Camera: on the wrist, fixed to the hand. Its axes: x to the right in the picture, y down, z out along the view.
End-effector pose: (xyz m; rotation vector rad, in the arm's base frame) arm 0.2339 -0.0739 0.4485 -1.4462 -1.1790 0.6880
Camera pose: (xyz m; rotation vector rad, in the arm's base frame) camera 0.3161 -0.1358 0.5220 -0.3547 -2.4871 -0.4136
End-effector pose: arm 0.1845 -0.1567 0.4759 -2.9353 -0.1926 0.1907
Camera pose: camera 0.1793 -0.1296 0.5993 1.7815 2.1511 -0.5452
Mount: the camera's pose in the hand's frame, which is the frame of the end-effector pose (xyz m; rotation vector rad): -0.0155 -0.0517 -0.1144 -0.5471 -0.5201 -1.5225
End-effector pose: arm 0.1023 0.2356 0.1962 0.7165 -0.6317 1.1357
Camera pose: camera 0.1567 0.3027 0.1038 0.7371 -0.5584 -0.6307
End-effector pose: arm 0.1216 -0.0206 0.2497 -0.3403 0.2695 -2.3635
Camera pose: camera 0.0634 0.0382 0.1541 1.1599 -0.3029 2.0180
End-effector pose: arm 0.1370 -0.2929 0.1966 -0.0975 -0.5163 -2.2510
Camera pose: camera 0.1204 -0.2967 0.0713 0.4837 0.0969 2.2883
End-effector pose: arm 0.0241 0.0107 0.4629 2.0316 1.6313 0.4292
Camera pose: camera -0.0824 0.0247 0.5297 0.1529 1.8680 -0.2085
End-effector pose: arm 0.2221 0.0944 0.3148 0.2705 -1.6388 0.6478
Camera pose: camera 0.3472 0.1127 0.3189 1.1575 -1.4843 -1.0693
